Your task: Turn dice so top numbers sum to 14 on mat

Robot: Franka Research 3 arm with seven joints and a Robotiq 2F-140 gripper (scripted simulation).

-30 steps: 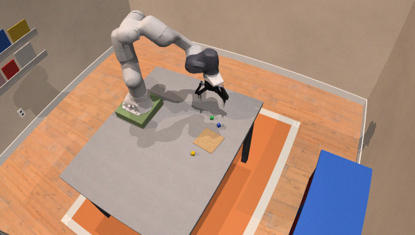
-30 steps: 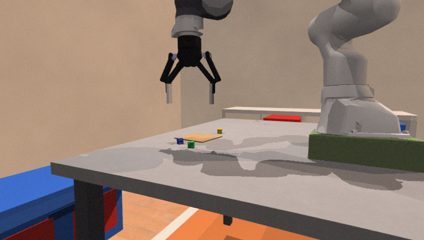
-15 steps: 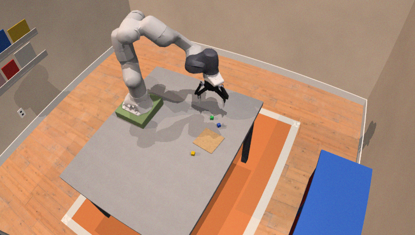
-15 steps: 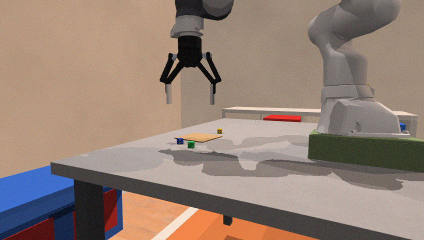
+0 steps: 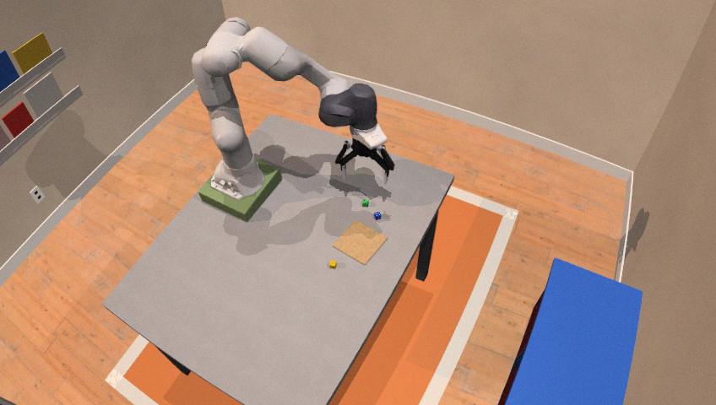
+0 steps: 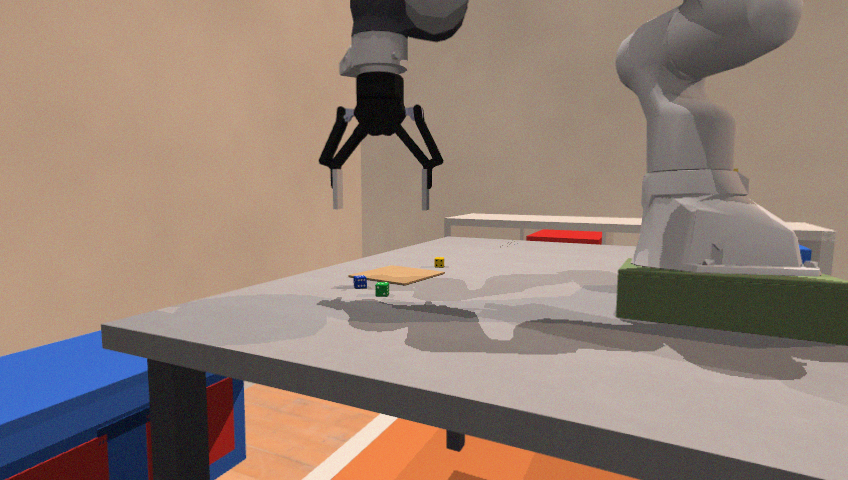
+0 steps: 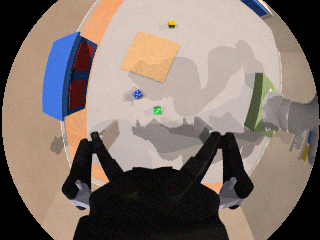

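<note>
Now: the green die 140 mm below my hand. Round my hand: tan mat (30 mm ahead, 170 mm to the right, 150 mm below); then yellow die (30 mm behind, 290 mm to the right, 140 mm below); then blue die (60 mm ahead, 40 mm to the right, 140 mm below).
</note>
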